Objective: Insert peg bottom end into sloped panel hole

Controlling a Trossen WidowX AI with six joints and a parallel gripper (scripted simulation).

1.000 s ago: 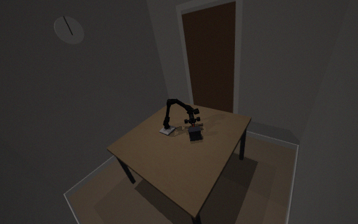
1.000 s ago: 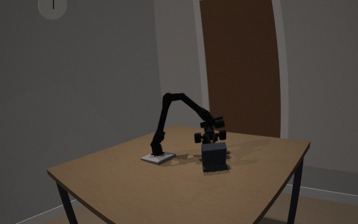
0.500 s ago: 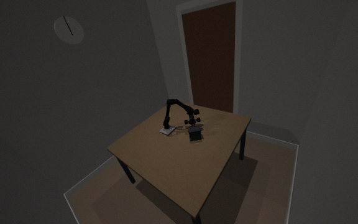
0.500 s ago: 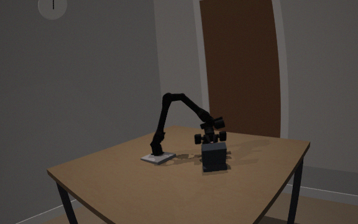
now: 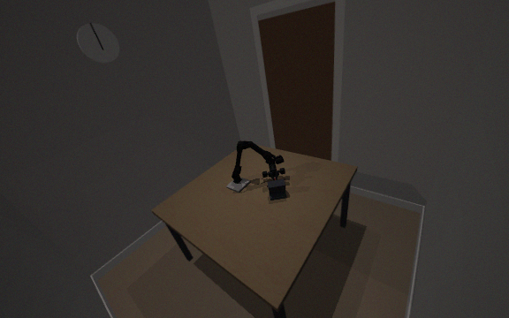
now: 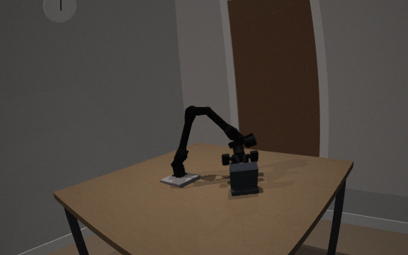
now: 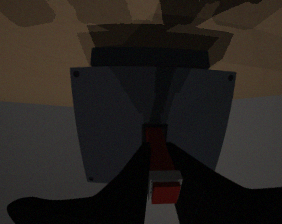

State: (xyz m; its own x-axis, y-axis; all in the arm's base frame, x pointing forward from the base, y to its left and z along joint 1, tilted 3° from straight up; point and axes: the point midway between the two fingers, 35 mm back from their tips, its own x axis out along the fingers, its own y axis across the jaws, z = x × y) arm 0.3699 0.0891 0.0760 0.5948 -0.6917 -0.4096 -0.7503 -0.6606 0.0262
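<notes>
Now: the dark sloped panel block 30 mm to the right of my gripper tip, 30 mm ahead of it and 20 mm below it. The rest, counted from my gripper tip: red peg 10 mm to the left, 10 mm behind, 10 mm above.
</notes>
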